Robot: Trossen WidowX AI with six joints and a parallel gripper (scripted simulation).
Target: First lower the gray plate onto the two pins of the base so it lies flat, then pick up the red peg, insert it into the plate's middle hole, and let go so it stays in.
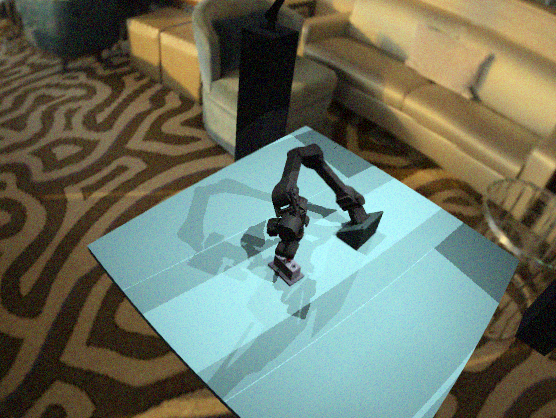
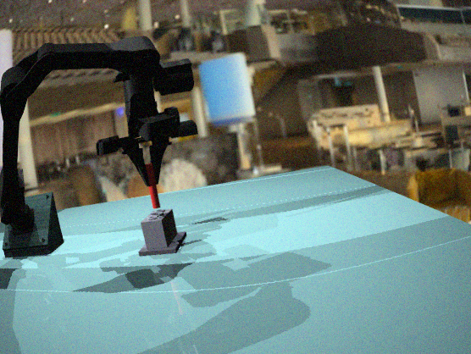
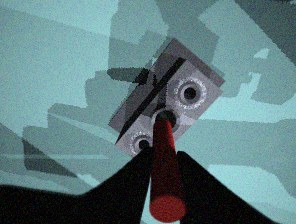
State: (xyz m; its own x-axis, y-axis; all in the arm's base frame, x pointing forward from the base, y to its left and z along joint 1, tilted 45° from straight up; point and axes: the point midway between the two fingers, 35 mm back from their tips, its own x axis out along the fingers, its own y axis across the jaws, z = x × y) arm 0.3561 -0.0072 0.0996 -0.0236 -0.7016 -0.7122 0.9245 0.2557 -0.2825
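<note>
Now: the gray plate 70 mm below my gripper tip. Round my gripper tip: red peg (right at my gripper tip); then flat base (100 mm below).
</note>
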